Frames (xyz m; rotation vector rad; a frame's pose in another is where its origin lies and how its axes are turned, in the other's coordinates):
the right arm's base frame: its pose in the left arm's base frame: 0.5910 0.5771 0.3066 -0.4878 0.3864 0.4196
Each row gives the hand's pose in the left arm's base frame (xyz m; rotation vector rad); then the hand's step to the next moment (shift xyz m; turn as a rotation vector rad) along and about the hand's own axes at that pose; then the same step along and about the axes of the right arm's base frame.
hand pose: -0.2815 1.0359 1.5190 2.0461 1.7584 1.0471
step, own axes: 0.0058 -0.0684 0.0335 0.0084 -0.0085 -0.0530
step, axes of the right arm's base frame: 0.0121 0.0618 -0.0432 -0.0516 0.0032 0.0166
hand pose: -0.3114 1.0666 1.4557 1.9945 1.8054 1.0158
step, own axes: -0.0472 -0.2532 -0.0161 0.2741 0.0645 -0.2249
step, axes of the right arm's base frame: -0.0996 0.1534 -0.1820 -0.1597 0.0953 0.3087
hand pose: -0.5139 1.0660 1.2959 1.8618 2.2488 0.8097
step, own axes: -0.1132 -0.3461 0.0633 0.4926 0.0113 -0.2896
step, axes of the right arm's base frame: -0.1390 0.1092 -0.3246 -0.2517 0.2673 0.4380
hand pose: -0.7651 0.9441 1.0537 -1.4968 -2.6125 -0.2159
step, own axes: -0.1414 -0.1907 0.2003 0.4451 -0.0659 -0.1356
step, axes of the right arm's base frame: -0.0322 -0.0099 -0.3088 -0.2334 0.3097 0.2654
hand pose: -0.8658 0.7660 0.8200 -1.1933 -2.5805 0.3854
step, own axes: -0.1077 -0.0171 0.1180 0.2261 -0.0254 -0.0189
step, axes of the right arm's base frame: 0.0328 -0.0504 -0.1490 -0.1069 0.1800 0.0911
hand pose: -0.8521 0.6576 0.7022 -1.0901 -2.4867 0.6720
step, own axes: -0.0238 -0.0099 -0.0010 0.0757 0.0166 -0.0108
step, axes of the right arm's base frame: 0.0001 -0.0248 -0.0069 -0.0122 0.0689 0.0350
